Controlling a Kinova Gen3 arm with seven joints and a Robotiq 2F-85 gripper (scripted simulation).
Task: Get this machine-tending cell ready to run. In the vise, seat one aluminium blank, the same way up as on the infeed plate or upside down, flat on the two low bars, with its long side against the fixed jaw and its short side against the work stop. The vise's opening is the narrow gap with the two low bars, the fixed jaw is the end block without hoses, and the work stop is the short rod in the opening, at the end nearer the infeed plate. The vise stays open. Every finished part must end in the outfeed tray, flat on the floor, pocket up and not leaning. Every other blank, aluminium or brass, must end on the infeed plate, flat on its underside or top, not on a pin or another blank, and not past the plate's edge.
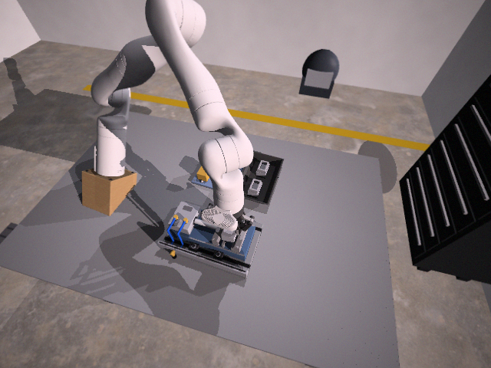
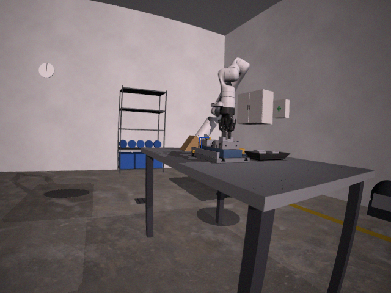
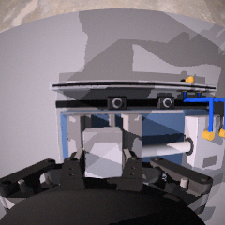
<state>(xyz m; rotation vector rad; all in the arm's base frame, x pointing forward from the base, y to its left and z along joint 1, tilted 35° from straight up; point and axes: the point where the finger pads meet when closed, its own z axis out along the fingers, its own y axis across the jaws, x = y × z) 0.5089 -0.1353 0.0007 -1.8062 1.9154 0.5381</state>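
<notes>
Right now my hand is 7 cm past the vise, 1 cm to the right of it and 8 cm above it. The rest, counted from my hand: vise rail (7 cm behind, 9 cm to the right, 9 cm below); brass blank (19 cm behind, 25 cm to the left, 10 cm below); hose block (16 cm behind, 1 cm to the left, 4 cm below).
</notes>
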